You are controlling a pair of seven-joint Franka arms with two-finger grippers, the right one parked.
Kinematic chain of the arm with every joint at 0, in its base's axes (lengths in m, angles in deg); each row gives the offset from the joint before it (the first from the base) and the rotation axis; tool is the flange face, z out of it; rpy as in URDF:
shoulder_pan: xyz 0 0 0.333 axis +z
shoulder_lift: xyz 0 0 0 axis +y
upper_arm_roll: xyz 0 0 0.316 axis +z
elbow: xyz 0.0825 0 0 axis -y
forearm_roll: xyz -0.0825 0 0.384 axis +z
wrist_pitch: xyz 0 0 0 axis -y
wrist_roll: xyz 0.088 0 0 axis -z
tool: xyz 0 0 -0.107 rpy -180 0 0
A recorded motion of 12 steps. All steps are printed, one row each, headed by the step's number.
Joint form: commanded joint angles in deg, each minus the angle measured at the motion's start. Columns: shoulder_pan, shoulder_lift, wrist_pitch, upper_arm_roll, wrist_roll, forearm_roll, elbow.
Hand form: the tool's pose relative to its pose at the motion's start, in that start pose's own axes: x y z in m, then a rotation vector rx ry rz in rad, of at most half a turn. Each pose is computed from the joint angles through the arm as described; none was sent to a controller.
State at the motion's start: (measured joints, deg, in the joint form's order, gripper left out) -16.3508 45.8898 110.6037 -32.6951 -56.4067 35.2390 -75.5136
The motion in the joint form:
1: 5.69 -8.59 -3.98 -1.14 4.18 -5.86 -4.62
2: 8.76 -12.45 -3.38 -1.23 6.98 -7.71 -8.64
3: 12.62 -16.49 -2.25 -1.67 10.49 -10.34 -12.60
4: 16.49 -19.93 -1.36 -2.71 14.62 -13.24 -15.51
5: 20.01 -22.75 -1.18 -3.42 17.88 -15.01 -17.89
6: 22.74 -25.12 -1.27 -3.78 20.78 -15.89 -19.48
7: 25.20 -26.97 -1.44 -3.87 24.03 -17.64 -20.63
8: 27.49 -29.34 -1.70 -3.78 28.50 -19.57 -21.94
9: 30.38 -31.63 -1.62 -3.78 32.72 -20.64 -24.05
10: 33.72 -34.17 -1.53 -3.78 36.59 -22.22 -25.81
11: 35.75 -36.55 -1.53 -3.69 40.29 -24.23 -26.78
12: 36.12 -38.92 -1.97 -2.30 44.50 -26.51 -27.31
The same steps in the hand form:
1: 0.0120 -0.0587 -0.0529 0.0015 -0.0434 -0.0266
2: 0.0139 -0.0879 -0.0613 0.0036 -0.0499 -0.0172
3: 0.0173 -0.1212 -0.0712 -0.0119 -0.0574 -0.0117
4: 0.0197 -0.1499 -0.0833 -0.0402 -0.0644 0.0039
5: 0.0224 -0.1787 -0.0900 -0.0463 -0.0697 0.0095
6: 0.0250 -0.2035 -0.0972 -0.0420 -0.0652 0.0181
7: 0.0279 -0.2267 -0.1018 -0.0508 -0.0729 0.0263
8: 0.0284 -0.2497 -0.1095 -0.0589 -0.0757 0.0544
9: 0.0277 -0.2772 -0.1095 -0.0526 -0.0809 0.0778
10: 0.0278 -0.3089 -0.1134 -0.0541 -0.0816 0.0812
11: 0.0258 -0.3281 -0.1236 -0.0665 -0.0730 0.0968
12: 0.0228 -0.3429 -0.1362 -0.0801 -0.0645 0.1252

